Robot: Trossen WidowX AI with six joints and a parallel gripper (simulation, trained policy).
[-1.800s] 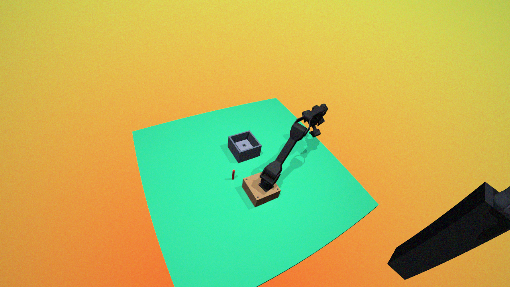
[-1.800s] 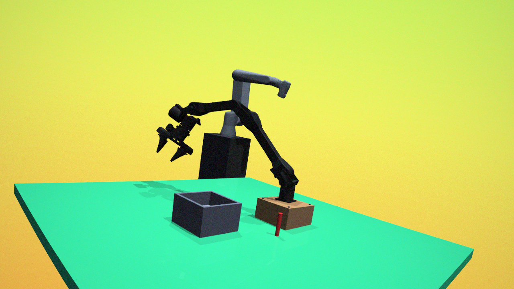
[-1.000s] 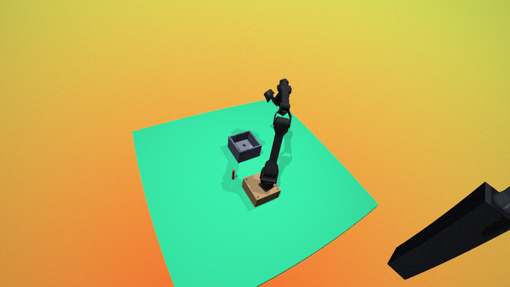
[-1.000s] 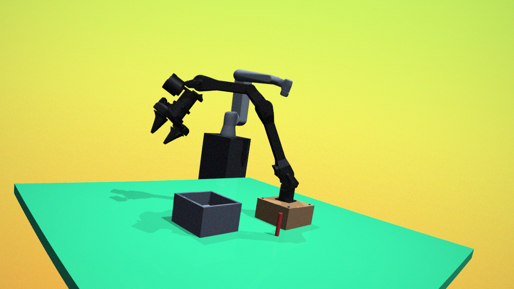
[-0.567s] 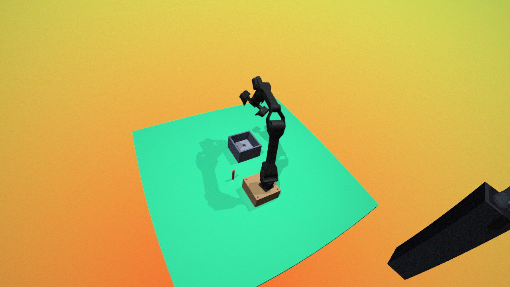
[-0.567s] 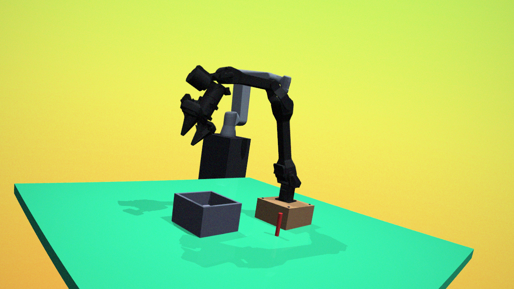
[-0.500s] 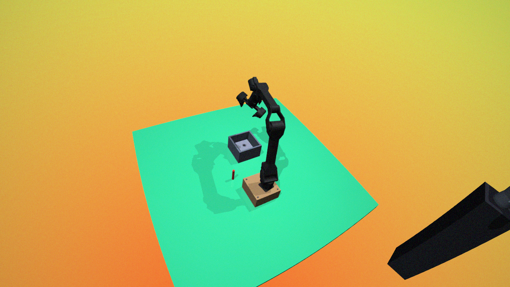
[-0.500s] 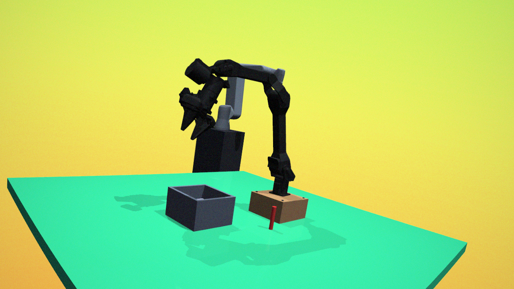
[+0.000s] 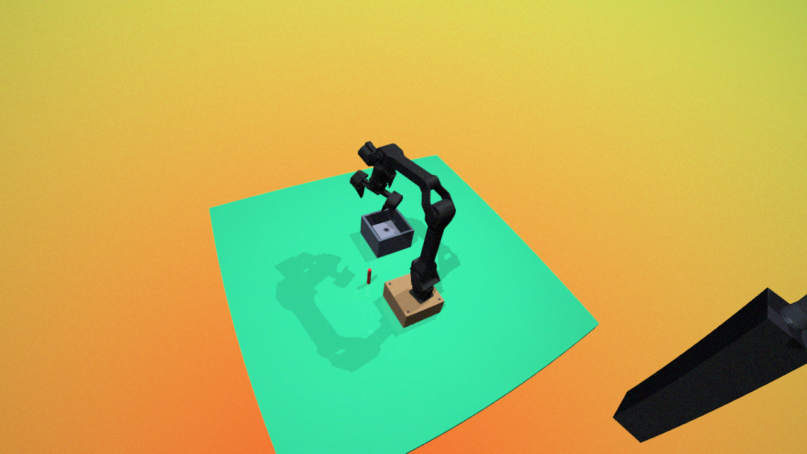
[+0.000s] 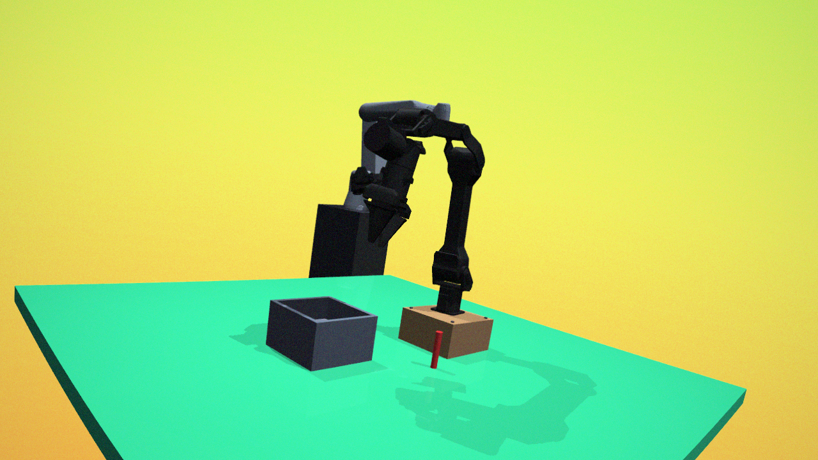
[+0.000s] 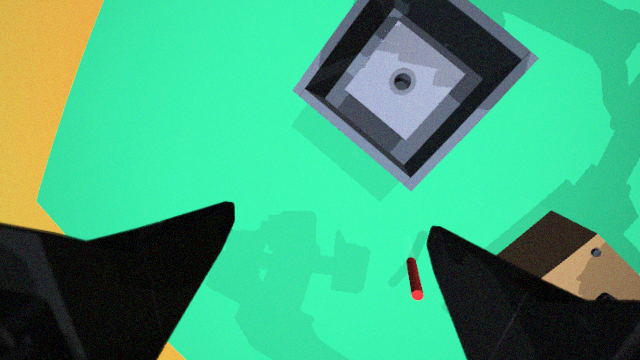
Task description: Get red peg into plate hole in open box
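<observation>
My gripper tip is now 210 mm above the red peg, 130 mm past it and 100 mm to the right of it. Also, from my gripper tip: dark grey box (220 mm below, 100 mm to the right, 10 mm ahead).
</observation>
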